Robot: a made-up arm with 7 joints. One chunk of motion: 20 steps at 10 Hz.
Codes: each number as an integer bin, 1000 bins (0 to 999) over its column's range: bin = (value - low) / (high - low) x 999, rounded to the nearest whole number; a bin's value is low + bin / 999 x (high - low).
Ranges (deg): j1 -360..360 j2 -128.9..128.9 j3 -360..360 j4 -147.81..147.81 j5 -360..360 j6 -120.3..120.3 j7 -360..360
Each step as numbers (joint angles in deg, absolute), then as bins.
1 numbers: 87.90 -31.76 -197.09 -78.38 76.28 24.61 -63.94
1 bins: 621 376 226 235 605 602 411
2 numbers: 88.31 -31.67 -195.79 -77.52 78.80 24.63 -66.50
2 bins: 622 377 228 238 609 602 407
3 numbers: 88.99 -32.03 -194.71 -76.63 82.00 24.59 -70.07
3 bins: 623 375 229 241 613 602 402
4 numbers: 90.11 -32.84 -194.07 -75.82 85.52 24.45 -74.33
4 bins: 625 372 230 243 618 601 396
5 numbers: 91.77 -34.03 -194.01 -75.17 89.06 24.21 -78.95
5 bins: 627 368 230 245 623 600 390
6 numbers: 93.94 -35.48 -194.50 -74.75 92.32 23.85 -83.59
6 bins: 630 362 230 247 628 599 384
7 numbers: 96.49 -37.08 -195.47 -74.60 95.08 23.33 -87.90
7 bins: 633 356 228 247 631 596 378
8 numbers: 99.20 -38.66 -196.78 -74.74 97.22 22.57 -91.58
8 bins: 637 350 226 247 634 593 372
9 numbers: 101.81 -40.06 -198.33 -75.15 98.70 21.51 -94.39
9 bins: 641 344 224 246 636 589 369
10 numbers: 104.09 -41.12 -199.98 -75.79 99.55 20.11 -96.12
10 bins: 644 340 222 243 638 583 366
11 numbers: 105.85 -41.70 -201.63 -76.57 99.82 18.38 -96.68
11 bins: 646 338 220 241 638 576 365
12 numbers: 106.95 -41.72 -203.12 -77.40 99.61 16.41 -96.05
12 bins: 648 338 218 238 638 568 366
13 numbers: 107.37 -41.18 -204.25 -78.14 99.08 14.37 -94.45
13 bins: 648 340 216 235 637 559 368
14 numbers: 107.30 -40.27 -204.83 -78.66 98.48 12.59 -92.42
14 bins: 648 343 215 234 636 552 371
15 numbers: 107.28 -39.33 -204.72 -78.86 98.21 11.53 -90.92
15 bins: 648 347 215 233 636 547 373
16 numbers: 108.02 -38.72 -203.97 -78.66 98.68 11.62 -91.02
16 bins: 649 349 216 234 636 548 373
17 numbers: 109.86 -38.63 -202.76 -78.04 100.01 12.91 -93.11
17 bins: 652 350 218 236 638 553 370
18 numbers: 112.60 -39.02 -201.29 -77.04 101.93 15.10 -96.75
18 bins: 656 348 220 239 641 562 365
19 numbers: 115.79 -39.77 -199.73 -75.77 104.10 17.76 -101.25
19 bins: 660 345 222 243 644 573 359
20 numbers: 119.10 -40.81 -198.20 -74.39 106.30 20.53 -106.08
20 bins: 665 341 224 248 647 585 352
